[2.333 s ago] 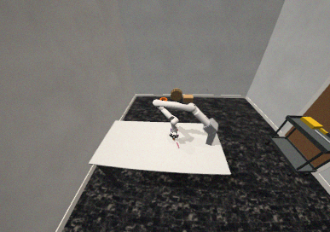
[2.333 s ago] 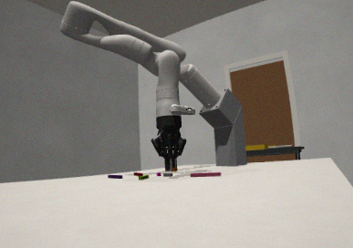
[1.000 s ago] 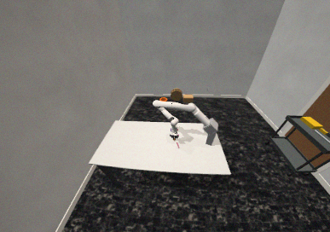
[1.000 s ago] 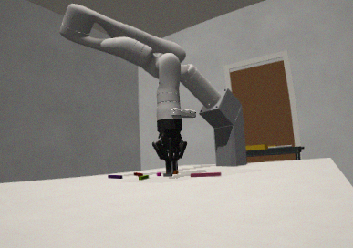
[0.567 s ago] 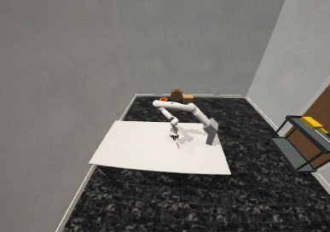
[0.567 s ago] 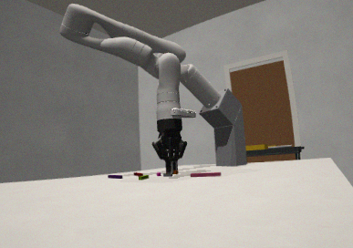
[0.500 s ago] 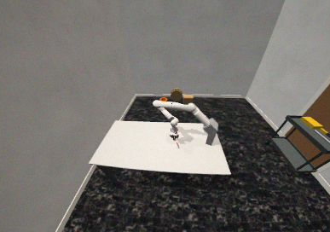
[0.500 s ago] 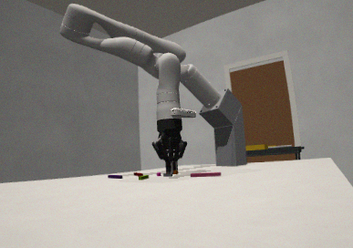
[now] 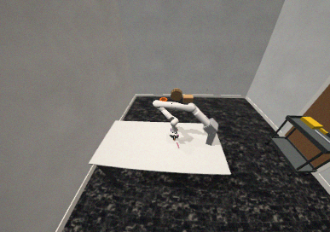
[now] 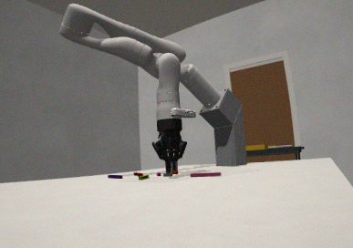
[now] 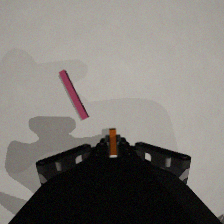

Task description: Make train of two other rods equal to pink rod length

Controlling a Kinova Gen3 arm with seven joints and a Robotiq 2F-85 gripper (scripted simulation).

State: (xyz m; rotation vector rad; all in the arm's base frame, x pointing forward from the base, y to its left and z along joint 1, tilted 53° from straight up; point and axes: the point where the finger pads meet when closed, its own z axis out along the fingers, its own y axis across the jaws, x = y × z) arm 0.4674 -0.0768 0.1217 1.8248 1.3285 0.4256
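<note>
Now: hand 1 cm above the orange rod. Round my hand: pink rod (1 cm behind, 10 cm to the left, 3 cm below); grey rod (6 cm behind, 3 cm to the right, 3 cm below); lime rod (9 cm to the right, 3 cm below).
</note>
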